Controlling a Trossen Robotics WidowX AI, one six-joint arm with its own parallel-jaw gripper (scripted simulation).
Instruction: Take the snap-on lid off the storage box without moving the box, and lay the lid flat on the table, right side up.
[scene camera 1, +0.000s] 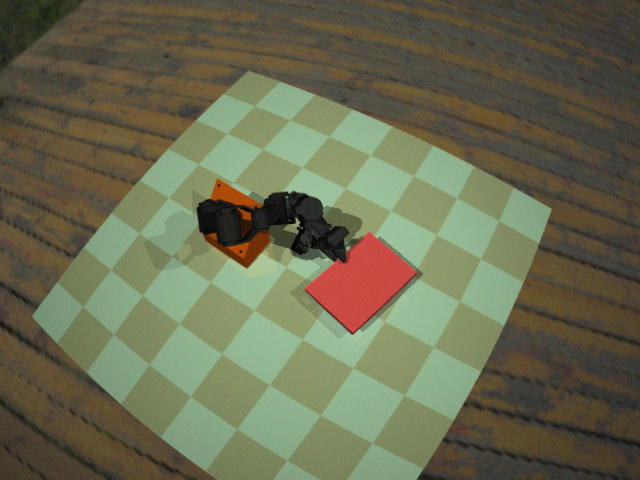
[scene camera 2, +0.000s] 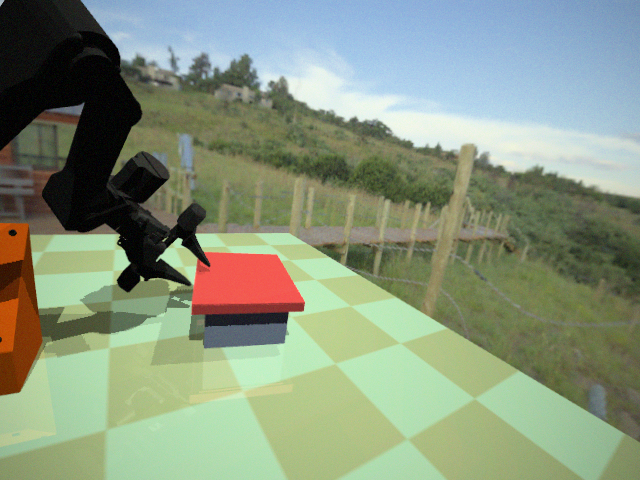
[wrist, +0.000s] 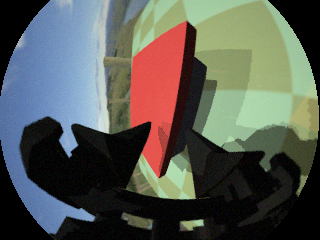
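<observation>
My gripper is there in scene camera 2 (scene camera 2: 200, 275), and you'd also find my gripper in scene camera 1 (scene camera 1: 340, 261) and in the wrist view (wrist: 169, 128). There's a red lid in scene camera 2 (scene camera 2: 236, 282), in scene camera 1 (scene camera 1: 353, 292) and in the wrist view (wrist: 161, 74). A grey-blue storage box can be seen in scene camera 2 (scene camera 2: 235, 329) and in the wrist view (wrist: 195, 89).
</observation>
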